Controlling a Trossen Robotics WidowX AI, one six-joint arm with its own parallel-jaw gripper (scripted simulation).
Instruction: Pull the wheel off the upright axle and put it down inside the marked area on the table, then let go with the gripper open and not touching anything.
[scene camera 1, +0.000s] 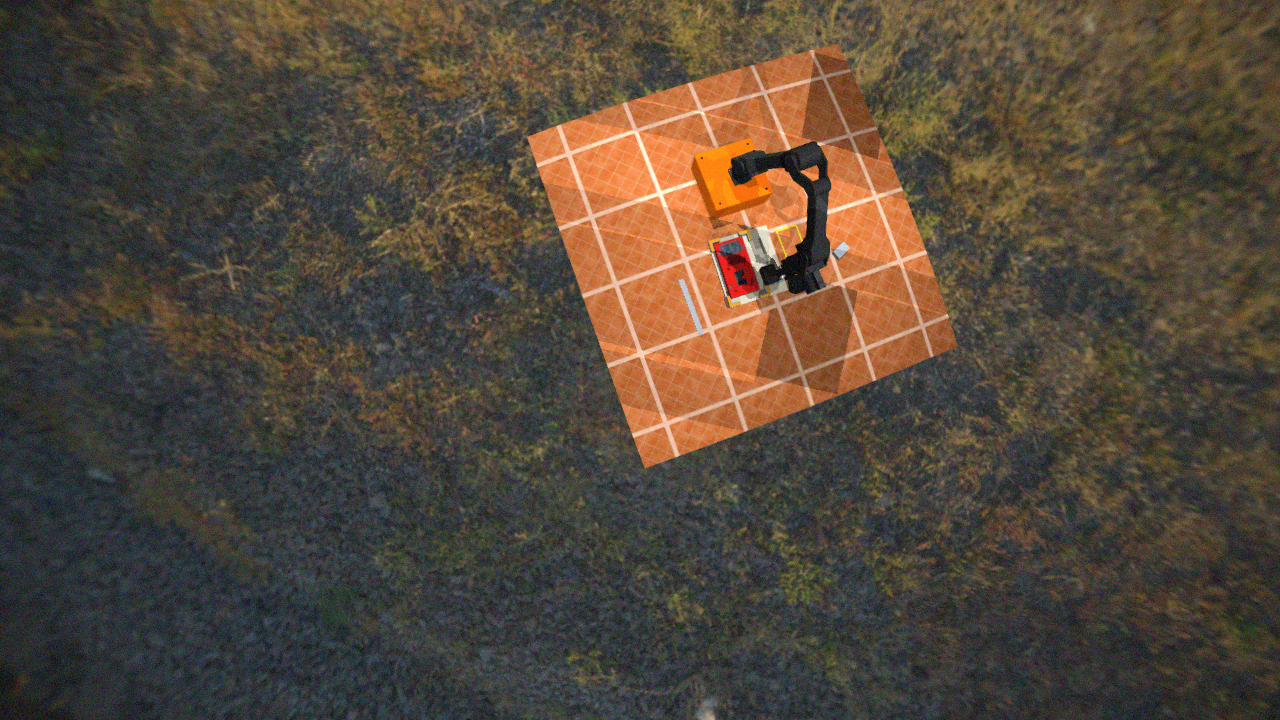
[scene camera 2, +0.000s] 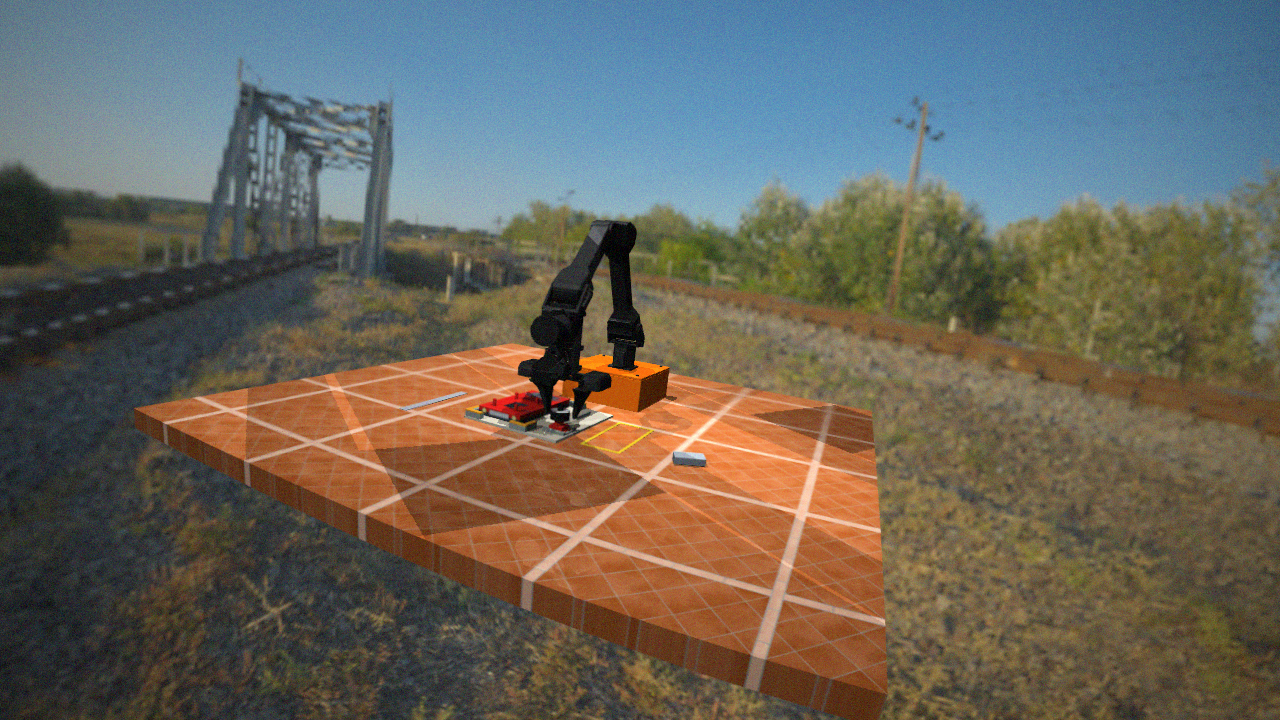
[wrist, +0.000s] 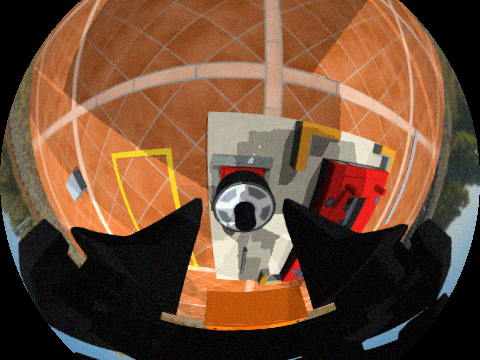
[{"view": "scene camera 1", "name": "my gripper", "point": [778, 273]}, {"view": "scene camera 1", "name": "red block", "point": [736, 268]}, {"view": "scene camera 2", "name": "my gripper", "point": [560, 415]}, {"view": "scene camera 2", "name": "red block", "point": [524, 407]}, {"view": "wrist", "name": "my gripper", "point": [243, 204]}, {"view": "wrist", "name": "red block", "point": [346, 193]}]
